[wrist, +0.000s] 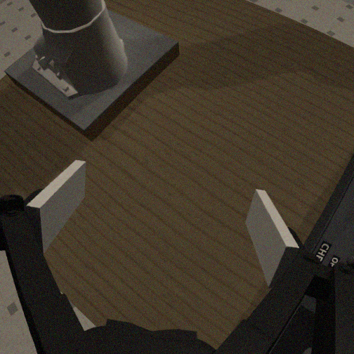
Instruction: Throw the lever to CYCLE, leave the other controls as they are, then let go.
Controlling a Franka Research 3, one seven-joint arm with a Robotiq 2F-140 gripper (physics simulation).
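Note:
My gripper is open, with its two pale finger pads wide apart over the wooden table and nothing between them. A dark panel shows in part at the right edge, beside and partly behind the right finger. It bears small white labels, cut off and partly hidden; one reads "CH" and a further letter. The lever and the CYCLE mark do not show in this view.
The robot's pale base column stands on a grey square plate at the upper left. The wooden table lies below the gripper. A speckled light floor shows beyond the table's edge at the upper right.

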